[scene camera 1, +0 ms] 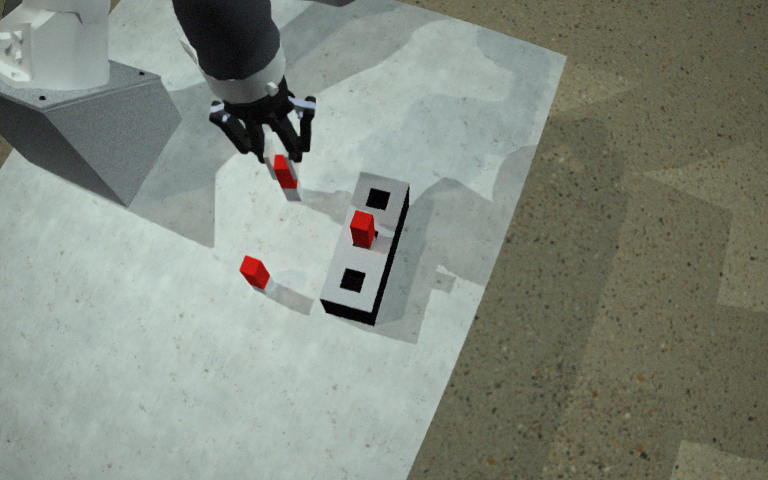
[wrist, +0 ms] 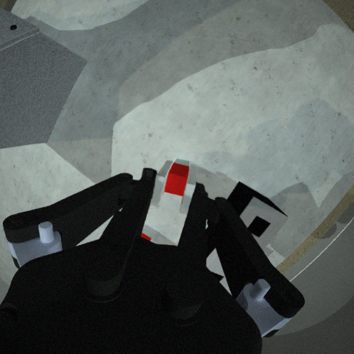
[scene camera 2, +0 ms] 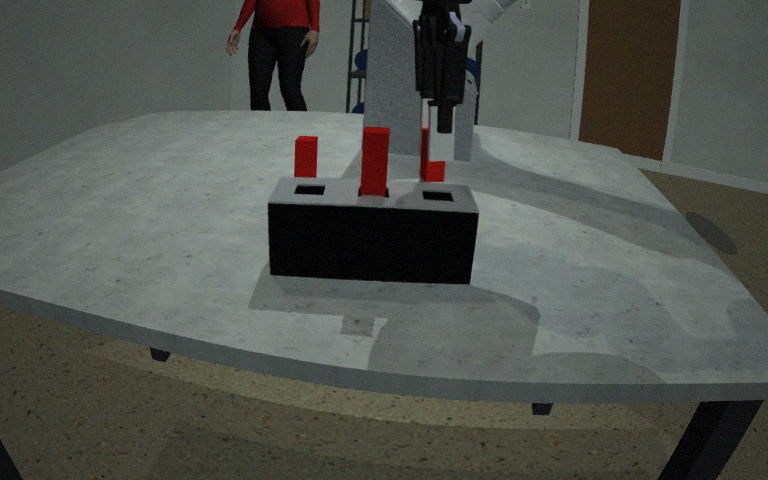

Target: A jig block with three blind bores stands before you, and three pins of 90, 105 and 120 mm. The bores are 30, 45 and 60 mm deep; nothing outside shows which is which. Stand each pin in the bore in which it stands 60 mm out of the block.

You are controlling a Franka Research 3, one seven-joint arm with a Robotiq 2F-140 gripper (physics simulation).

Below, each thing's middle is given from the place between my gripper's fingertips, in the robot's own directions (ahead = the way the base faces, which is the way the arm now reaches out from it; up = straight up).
Now: hand 15 cm short of the jig block [scene camera 2: 420, 232], 5 cm to the left of it and 4 cm above it.
